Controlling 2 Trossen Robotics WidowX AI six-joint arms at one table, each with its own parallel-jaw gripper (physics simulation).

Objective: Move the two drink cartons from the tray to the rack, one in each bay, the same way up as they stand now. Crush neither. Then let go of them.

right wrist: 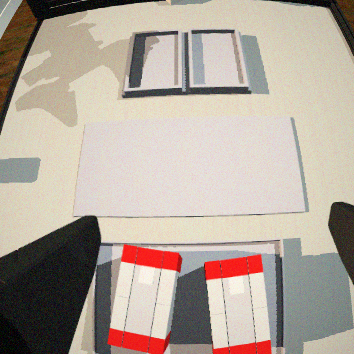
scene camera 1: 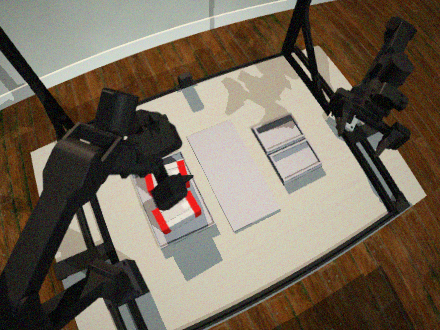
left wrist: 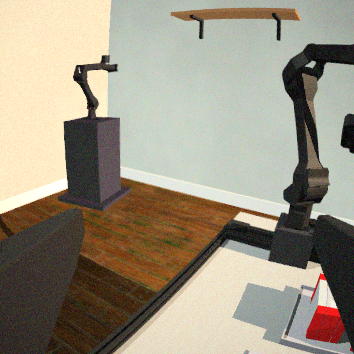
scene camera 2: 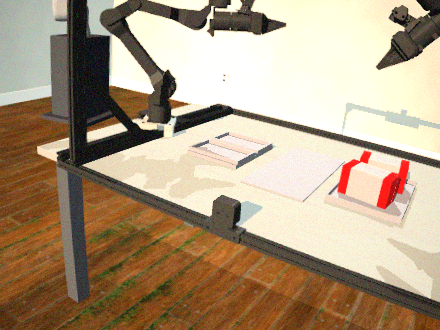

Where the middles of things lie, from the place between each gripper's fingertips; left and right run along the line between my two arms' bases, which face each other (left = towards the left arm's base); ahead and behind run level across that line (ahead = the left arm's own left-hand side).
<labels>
The grey tray (scene camera 1: pixel 206 220) lies 3 cm behind my right hand, 5 cm to the right of it and 29 cm below it. Also, from my right hand: pale mat (scene camera 1: pixel 244 196): 1 cm ahead, 15 cm to the left, 30 cm below.
My left gripper is now 20 cm past the pale mat, 13 cm to the left of it and 36 cm above it. From my left hand the other things lie so: grey tray: 24 cm behind, 33 cm to the right, 35 cm below.
</labels>
